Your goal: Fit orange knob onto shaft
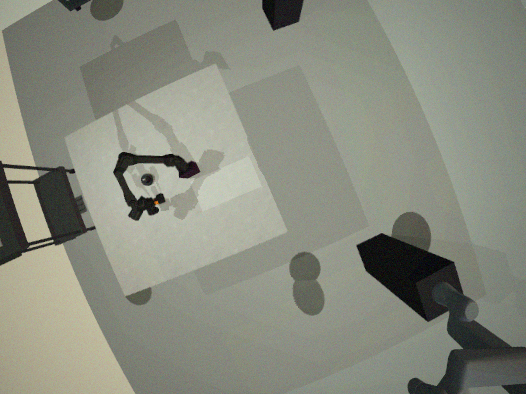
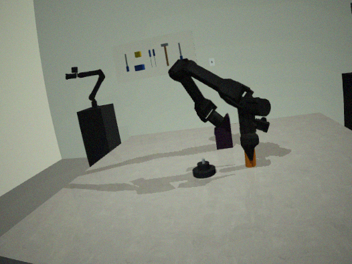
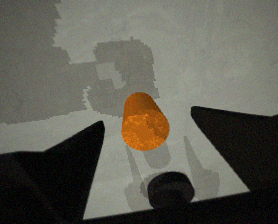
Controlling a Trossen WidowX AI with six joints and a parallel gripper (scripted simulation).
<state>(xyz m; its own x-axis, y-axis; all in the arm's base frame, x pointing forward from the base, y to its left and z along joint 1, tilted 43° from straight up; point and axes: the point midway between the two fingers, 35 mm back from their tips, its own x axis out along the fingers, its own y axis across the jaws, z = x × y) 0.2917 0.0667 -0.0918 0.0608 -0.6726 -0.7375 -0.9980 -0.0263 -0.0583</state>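
My gripper tip is 1 cm below the orange knob. Also, from my gripper tip: round pedestal 17 cm to the right, 3 cm ahead, 1 cm below.
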